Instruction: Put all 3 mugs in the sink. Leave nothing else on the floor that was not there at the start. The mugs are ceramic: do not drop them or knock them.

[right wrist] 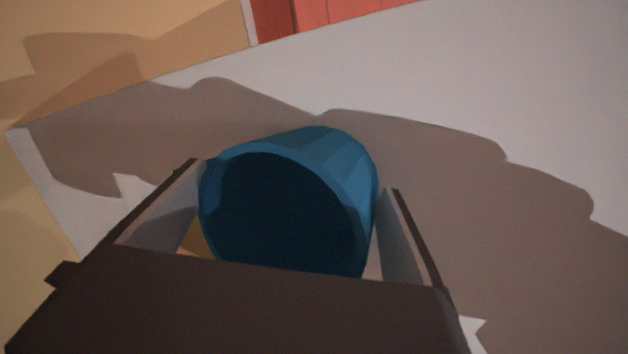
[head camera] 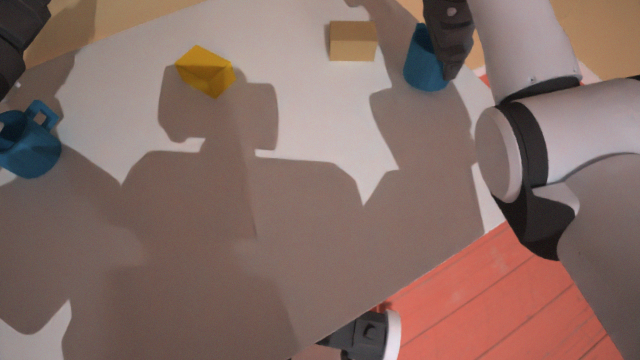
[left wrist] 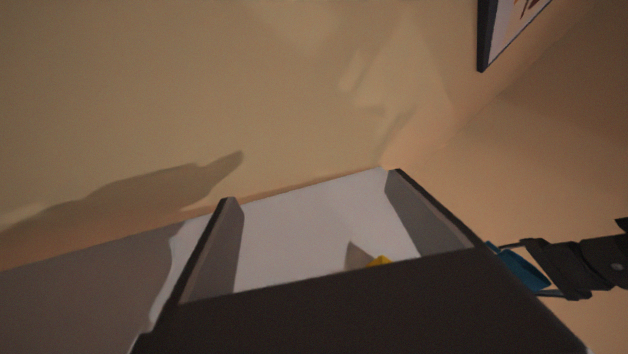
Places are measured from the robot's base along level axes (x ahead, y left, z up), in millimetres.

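Pixels of known places: left gripper, fingertip midpoint: [left wrist: 314, 193]; right gripper, fingertip midpoint: [right wrist: 294, 186] [head camera: 440, 52].
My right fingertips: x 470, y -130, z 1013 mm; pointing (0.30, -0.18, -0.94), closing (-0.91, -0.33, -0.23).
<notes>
Behind a point stands the place of what it marks.
A blue mug [head camera: 419, 67] @(x 424, y -91, z 1012 mm) [right wrist: 305, 145] @(x 474, y -160, z 1031 mm) stands at the upper right of the head camera view, on the white table top. My right gripper [right wrist: 294, 186] @(x 470, y -130, z 1013 mm) is shut on this mug, one finger at each side of its body. The mug also shows at the right edge of the left wrist view [left wrist: 522, 270] @(x 449, y -73, z 1037 mm). A second blue mug [head camera: 32, 150] @(x 147, y 515, z 1004 mm), its handle upward, is at the left edge of the head camera view, partly cut off. My left gripper [left wrist: 314, 193] @(x 369, y 529, z 1131 mm) is open, with nothing between its fingers. A third mug and the sink do not show in these views.
A yellow block-like object [head camera: 206, 70] @(x 364, y 285, z 996 mm) [left wrist: 381, 261] @(x 415, y 335, z 995 mm) and a tan box [head camera: 353, 42] @(x 482, y 32, z 998 mm) are on the white table top [head camera: 310, 115] @(x 330, y 86, z 951 mm). The tan box is near the held mug. A red plank floor [head camera: 480, 295] @(x 231, y -677, z 1 mm) shows beyond the table edge. A framed picture [left wrist: 483, 37] @(x 839, y 162, z 1401 mm) hangs on the wall.
</notes>
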